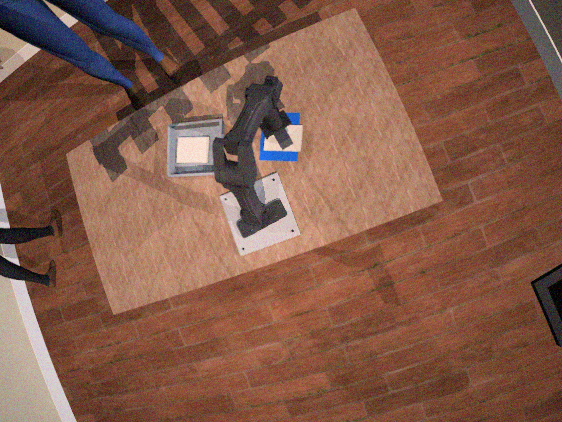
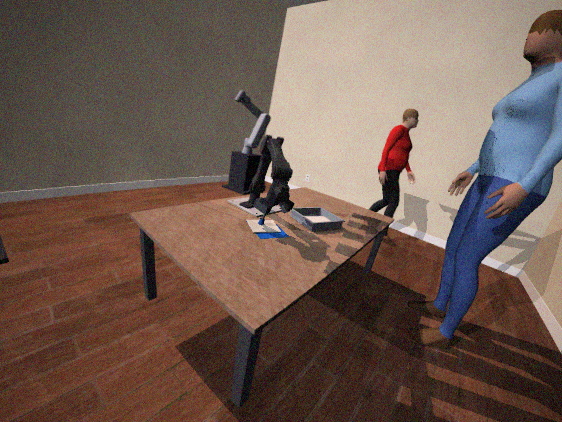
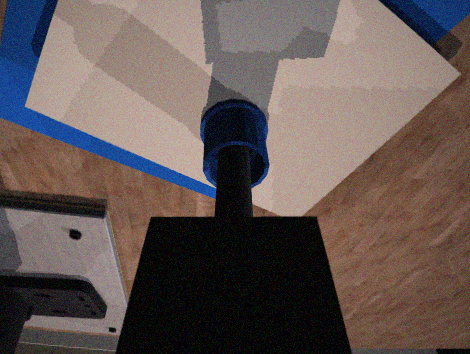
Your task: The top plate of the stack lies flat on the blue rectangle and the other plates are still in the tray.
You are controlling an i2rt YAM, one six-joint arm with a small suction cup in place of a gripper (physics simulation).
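Frame: origin at the arm's base, x ahead, y left, z up, level; centimetres.
Where they show: end effector, tool point: (image 2: 260,224) (image 3: 233,119); arm's base, origin of the base link: (image 1: 261,219) (image 2: 253,203) (image 3: 0,290).
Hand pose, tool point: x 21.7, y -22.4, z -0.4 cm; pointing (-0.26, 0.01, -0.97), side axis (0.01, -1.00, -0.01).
Each offset is from my tool point to the top centre of the thing.
A cream square plate {dx +2.3, dy -0.3, dz +1.6 cm} (image 1: 294,136) (image 2: 268,228) (image 3: 339,105) sits over the blue rectangle (image 1: 279,156) (image 2: 273,235) (image 3: 128,158), slightly turned, with one corner past the rectangle's edge over the wood. My suction cup (image 3: 233,130) (image 2: 261,220) presses on the plate's top and holds it. I cannot tell whether the plate rests on the rectangle or hangs just above it. The grey tray {dx +16.8, dy +33.1, dz +4.1 cm} (image 1: 172,146) (image 2: 321,228) stands to the left of the arm with the other plates {dx +18.2, dy +35.1, dz +0.5 cm} (image 1: 192,150) (image 2: 318,218) stacked inside.
The arm's white base plate (image 1: 279,234) (image 3: 82,260) lies near the rectangle. A person in blue (image 2: 463,259) stands at the table's far side, one in red (image 2: 396,151) by the wall. A second grey arm on a black pedestal (image 2: 242,172) stands behind the table.
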